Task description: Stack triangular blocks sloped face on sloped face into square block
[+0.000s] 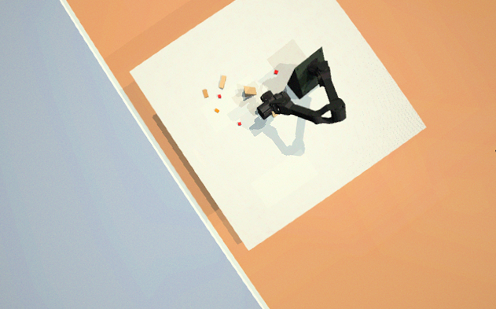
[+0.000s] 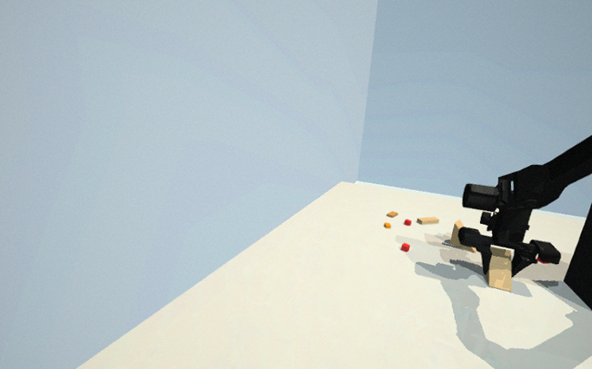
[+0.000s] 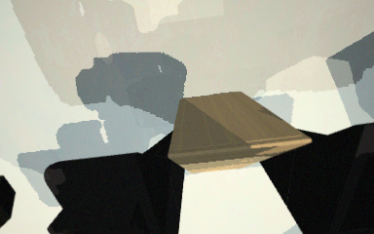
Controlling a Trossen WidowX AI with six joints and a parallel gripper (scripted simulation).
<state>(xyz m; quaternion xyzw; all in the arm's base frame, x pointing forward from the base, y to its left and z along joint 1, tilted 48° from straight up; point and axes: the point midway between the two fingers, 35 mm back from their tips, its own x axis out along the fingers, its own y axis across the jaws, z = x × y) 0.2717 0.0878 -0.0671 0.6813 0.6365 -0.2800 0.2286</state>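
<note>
My gripper tip is now 1 cm to the left of the triangular block and 1 cm below it. The rest, counted from my gripper tip: orange cube (25 cm ahead, 21 cm to the right); then red cube (17 cm behind, 15 cm to the right).
</note>
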